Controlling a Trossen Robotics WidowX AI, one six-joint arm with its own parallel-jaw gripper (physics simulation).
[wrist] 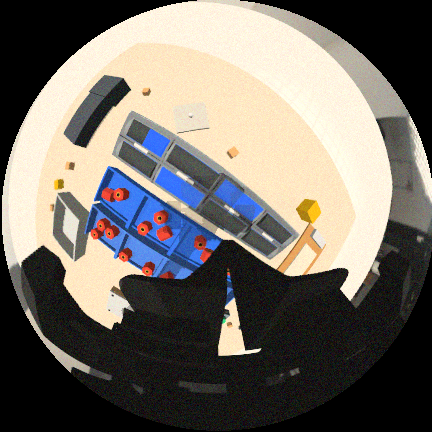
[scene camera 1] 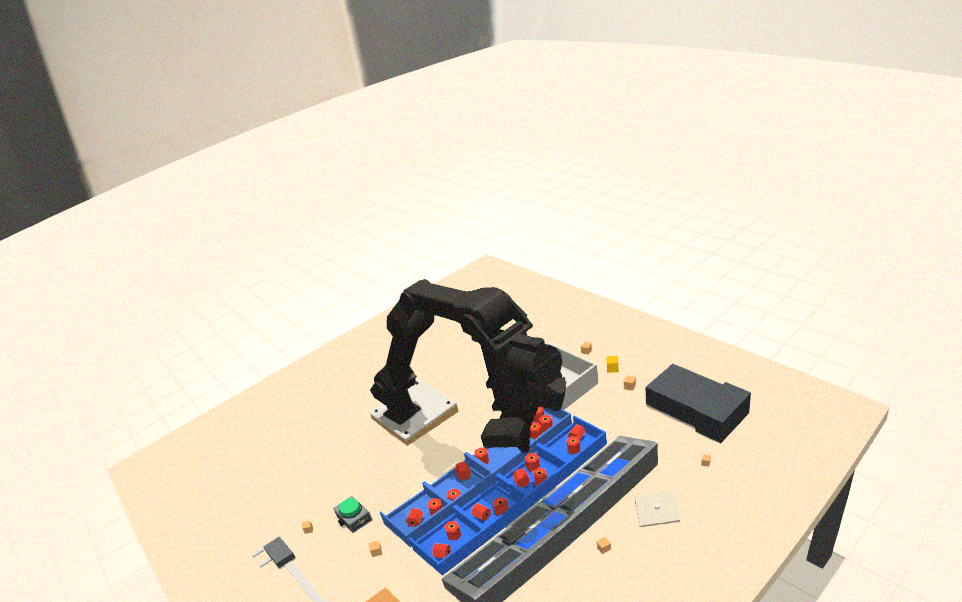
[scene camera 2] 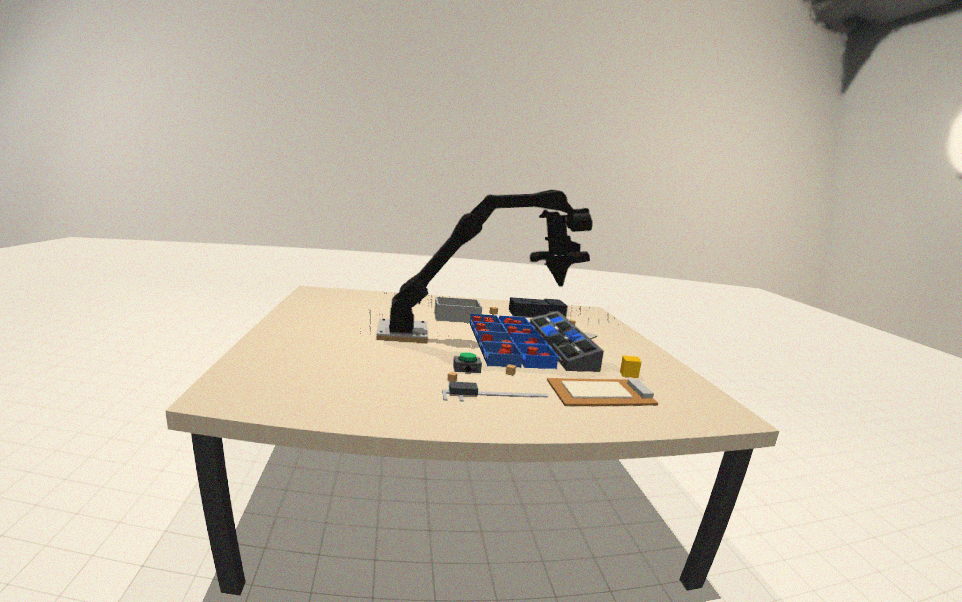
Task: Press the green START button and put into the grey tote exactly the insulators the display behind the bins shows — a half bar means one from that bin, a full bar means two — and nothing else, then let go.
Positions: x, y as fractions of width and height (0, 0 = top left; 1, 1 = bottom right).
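Observation:
Grey tote (scene camera 1: 0.60, 0.62), (scene camera 2: 0.46, 0.51), (wrist: 0.16, 0.51). Dark box (scene camera 1: 0.74, 0.68), (scene camera 2: 0.55, 0.51), (wrist: 0.25, 0.21). Grey plate (scene camera 1: 0.67, 0.86). Grey display (scene camera 1: 0.58, 0.90). Hand tool (scene camera 2: 0.47, 0.65). Gripper (scene camera 2: 0.58, 0.48), (wrist: 0.52, 0.57), shut, holding nothing.

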